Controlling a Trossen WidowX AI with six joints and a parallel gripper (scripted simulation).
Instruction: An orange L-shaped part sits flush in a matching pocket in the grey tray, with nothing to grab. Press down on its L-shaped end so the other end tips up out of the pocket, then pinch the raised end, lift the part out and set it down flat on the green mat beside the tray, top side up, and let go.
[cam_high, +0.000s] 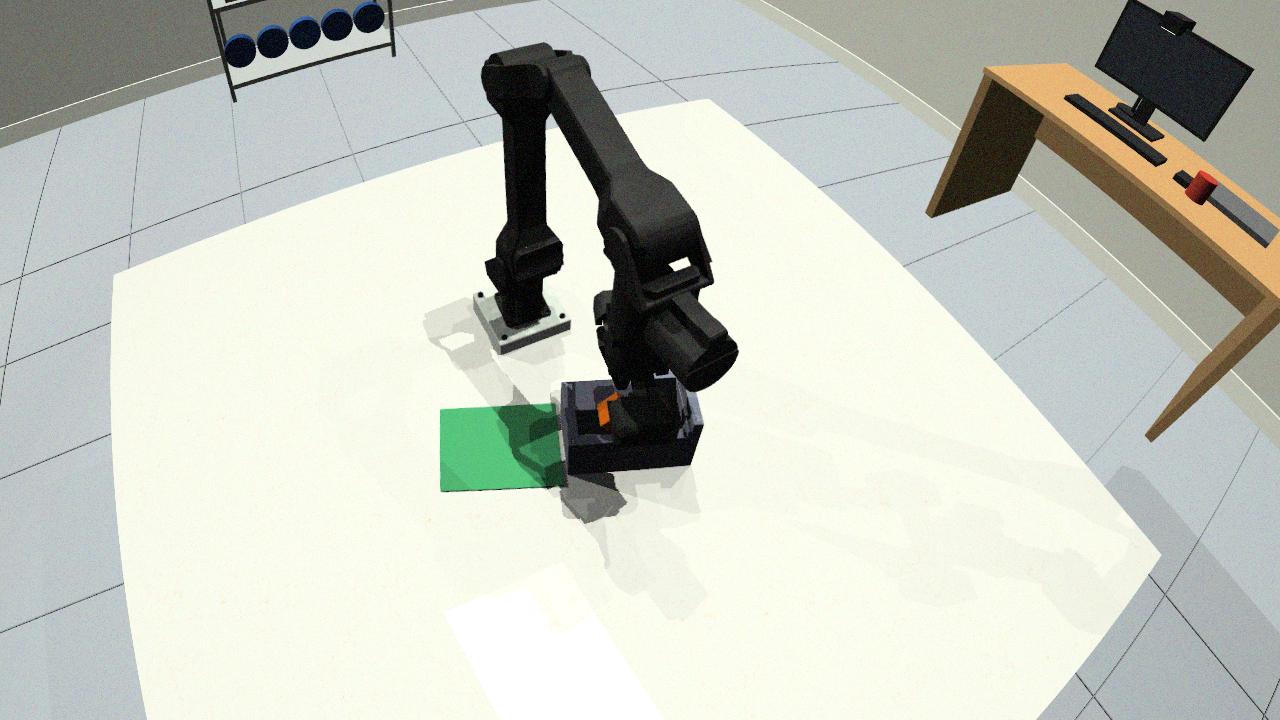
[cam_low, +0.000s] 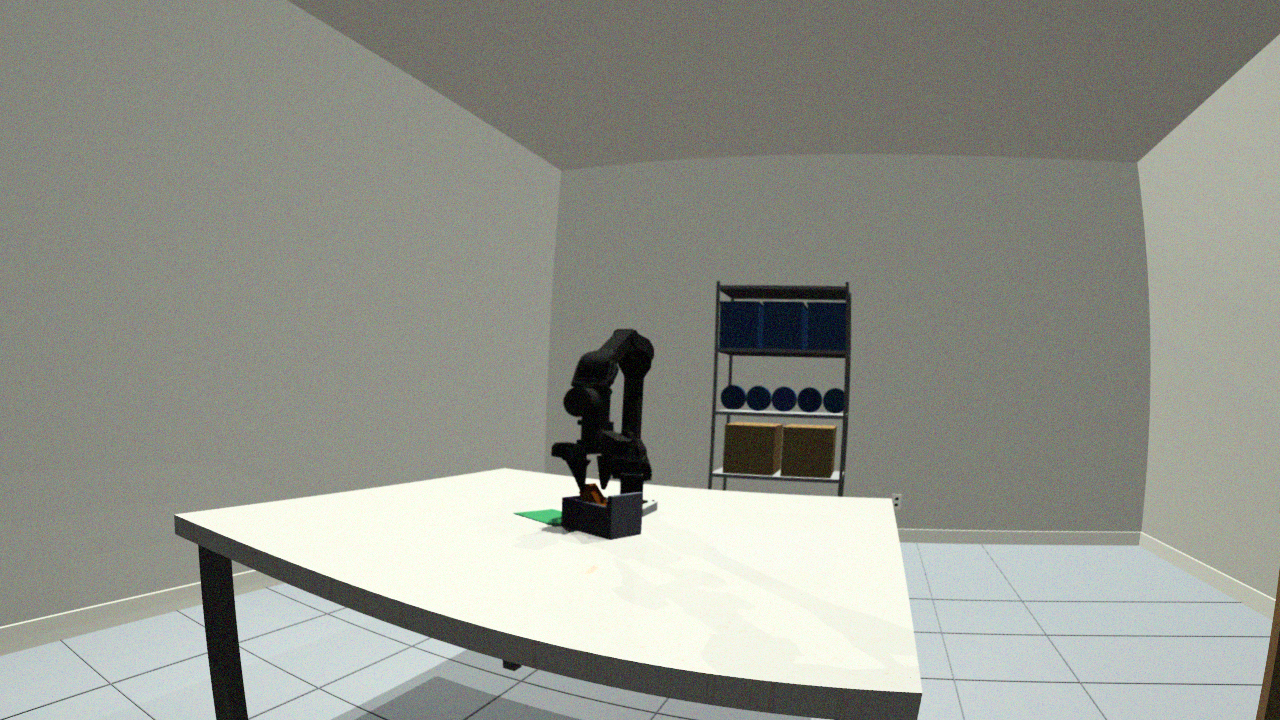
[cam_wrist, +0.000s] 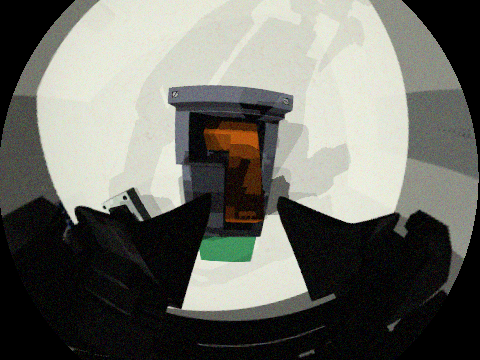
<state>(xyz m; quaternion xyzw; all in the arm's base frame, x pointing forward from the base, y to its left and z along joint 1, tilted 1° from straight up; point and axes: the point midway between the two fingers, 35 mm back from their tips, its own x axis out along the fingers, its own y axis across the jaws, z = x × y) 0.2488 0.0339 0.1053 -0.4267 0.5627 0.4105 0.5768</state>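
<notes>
The orange L-shaped part lies 4 cm to the left of my gripper tip, 4 cm below it and 1 cm behind it. Round my gripper tip: green mat: 13 cm to the right, 10 cm below, 6 cm behind.
</notes>
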